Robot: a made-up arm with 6 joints. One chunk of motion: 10 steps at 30 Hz.
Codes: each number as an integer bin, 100 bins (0 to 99) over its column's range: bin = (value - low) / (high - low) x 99, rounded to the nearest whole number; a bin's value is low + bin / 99 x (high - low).
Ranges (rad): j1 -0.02..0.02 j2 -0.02..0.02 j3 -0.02..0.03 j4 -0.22..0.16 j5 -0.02..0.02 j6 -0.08..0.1
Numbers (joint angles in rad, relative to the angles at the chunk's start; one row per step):
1: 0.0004 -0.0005 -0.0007 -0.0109 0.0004 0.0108
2: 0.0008 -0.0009 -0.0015 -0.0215 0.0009 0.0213
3: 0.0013 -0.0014 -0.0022 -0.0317 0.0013 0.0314
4: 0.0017 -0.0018 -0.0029 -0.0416 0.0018 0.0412
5: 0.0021 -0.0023 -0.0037 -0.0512 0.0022 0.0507
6: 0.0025 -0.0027 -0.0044 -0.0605 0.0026 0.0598
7: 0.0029 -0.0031 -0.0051 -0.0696 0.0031 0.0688
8: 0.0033 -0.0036 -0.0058 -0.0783 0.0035 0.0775
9: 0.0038 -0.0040 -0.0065 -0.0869 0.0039 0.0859
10: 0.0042 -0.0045 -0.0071 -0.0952 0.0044 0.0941
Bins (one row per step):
1: 50 48 38 54 50 50
2: 51 47 37 52 52 56
3: 53 46 35 49 53 61
4: 54 45 34 46 54 67
5: 55 44 32 44 55 72
6: 56 43 31 42 56 77
7: 57 42 30 39 57 82
8: 58 41 28 37 58 87
9: 59 40 27 35 59 91
10: 60 38 26 33 60 96

